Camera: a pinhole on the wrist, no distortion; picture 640 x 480 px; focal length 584.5 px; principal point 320.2 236.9 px. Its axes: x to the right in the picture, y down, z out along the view. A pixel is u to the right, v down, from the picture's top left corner.
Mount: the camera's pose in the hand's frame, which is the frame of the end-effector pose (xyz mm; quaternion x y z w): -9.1 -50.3 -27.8 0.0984 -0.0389 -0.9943 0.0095
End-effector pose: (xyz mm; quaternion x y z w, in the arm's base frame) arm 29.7 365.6 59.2 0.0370 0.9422 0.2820 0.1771
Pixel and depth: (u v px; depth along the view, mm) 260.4 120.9 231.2
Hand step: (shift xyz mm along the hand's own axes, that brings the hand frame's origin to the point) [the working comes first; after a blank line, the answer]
In the camera's frame: -23.7 -45.9 231.2

-31.8 13.5 199.2
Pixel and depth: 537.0 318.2 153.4
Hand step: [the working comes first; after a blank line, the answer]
In the camera's frame: 56.9 21.3 153.4

-94.8 -61.5 112.8
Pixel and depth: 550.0 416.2 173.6
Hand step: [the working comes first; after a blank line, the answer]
In the camera's frame: 68.3 53.3 173.6

-109.5 -92.1 132.8
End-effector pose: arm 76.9 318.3 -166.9 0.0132 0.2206 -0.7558 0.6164
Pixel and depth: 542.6 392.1 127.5
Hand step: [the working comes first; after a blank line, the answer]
In the camera's frame: 48.5 33.9 127.5

-81.3 -75.7 90.1
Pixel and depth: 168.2 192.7 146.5
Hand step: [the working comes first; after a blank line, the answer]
In the camera's frame: -38.1 -11.1 146.5

-0.6 -27.2 122.0
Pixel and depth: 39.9 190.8 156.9
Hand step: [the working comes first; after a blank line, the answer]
In the camera's frame: -75.2 -12.4 156.9

33.7 -24.1 139.3
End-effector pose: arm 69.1 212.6 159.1 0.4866 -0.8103 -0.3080 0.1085
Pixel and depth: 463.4 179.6 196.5
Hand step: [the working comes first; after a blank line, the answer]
In the camera's frame: 48.1 -19.3 196.5

-95.1 -17.5 153.4
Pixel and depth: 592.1 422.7 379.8
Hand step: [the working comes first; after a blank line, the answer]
In the camera's frame: 176.7 120.7 379.8

-255.6 -146.7 318.6
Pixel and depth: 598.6 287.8 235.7
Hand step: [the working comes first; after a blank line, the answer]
In the camera's frame: 112.3 20.5 235.7

-165.2 -55.9 182.4
